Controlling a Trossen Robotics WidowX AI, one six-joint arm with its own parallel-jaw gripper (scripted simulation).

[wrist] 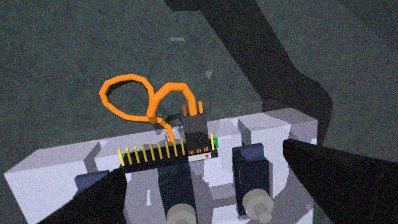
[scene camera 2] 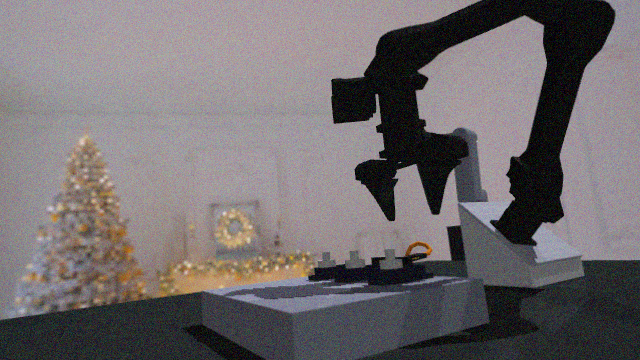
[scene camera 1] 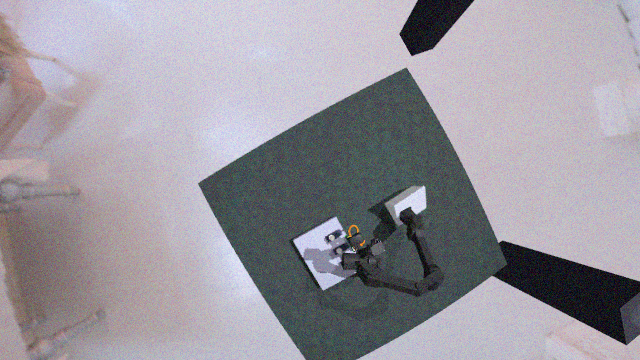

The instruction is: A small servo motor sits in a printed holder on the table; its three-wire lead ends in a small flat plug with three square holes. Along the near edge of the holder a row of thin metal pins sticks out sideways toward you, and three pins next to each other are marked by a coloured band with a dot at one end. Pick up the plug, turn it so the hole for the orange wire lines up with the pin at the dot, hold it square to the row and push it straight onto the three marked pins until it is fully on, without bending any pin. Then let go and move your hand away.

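A holder (scene camera 2: 297, 311) is here in the scene, and from scene camera 1 I can see that same holder (scene camera 1: 317, 252) as well. As for my gripper (scene camera 2: 412, 218), it is open and holds nothing. The wrist view gives me another look at my gripper (wrist: 206, 160).
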